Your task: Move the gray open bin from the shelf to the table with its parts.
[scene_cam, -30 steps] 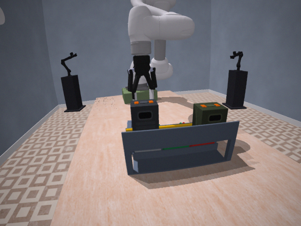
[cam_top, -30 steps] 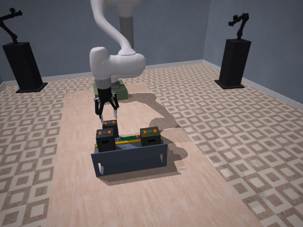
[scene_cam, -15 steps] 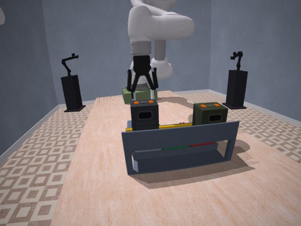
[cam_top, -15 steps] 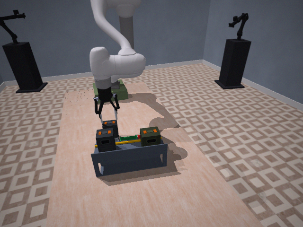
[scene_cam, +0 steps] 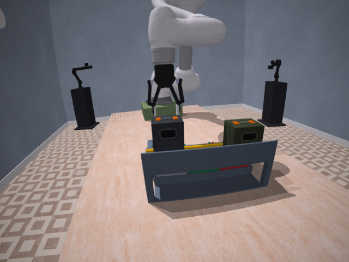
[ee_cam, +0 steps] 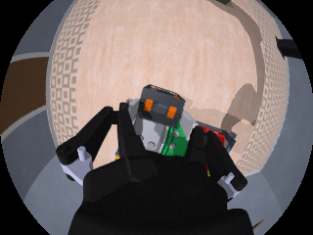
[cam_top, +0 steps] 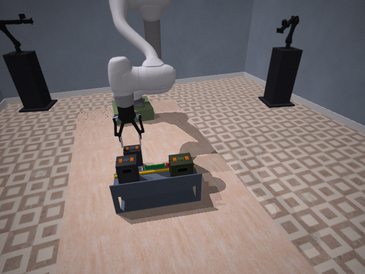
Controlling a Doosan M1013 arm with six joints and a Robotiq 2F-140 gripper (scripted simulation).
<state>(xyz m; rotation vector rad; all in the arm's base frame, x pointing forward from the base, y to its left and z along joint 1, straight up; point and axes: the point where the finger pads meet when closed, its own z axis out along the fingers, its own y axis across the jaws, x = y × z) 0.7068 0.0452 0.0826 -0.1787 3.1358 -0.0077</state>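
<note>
Right now my hand is 13 cm short of the gray open bin and 13 cm above it. From my hand the other things lie so: yellow rail: 18 cm ahead, 12 cm to the left, 7 cm below; black bin: 23 cm ahead, 1 cm below; green bin: 12 cm ahead, 11 cm to the left, 13 cm below.
</note>
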